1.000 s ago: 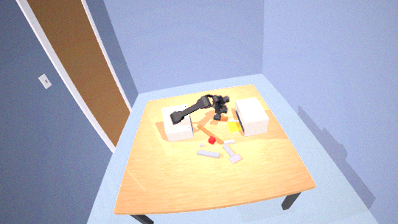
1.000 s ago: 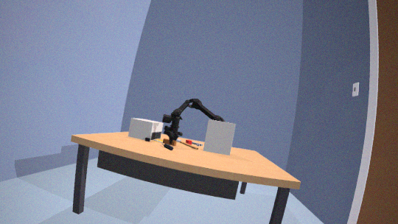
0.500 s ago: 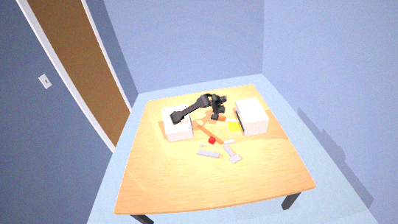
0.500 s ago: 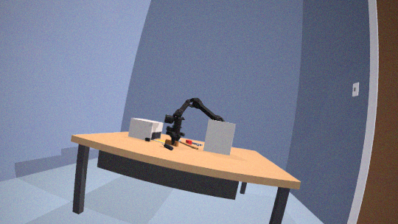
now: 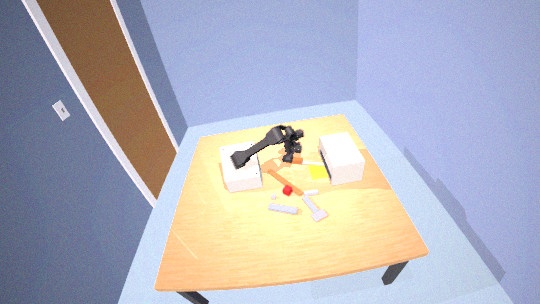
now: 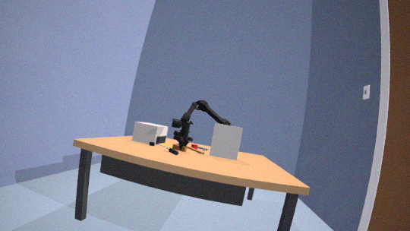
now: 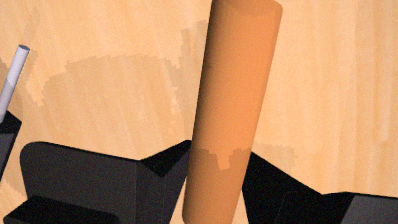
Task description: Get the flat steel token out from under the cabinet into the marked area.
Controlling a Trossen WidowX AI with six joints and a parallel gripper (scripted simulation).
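Now: gripper tip 170 mm to the left of the wooden stick and 90 mm past it. Also, from my gripper tip: grey bar (370 mm to the right, 140 mm behind); red cube (260 mm to the right, 90 mm behind, 10 mm above); black-handled tool (150 mm to the left, 60 mm ahead).
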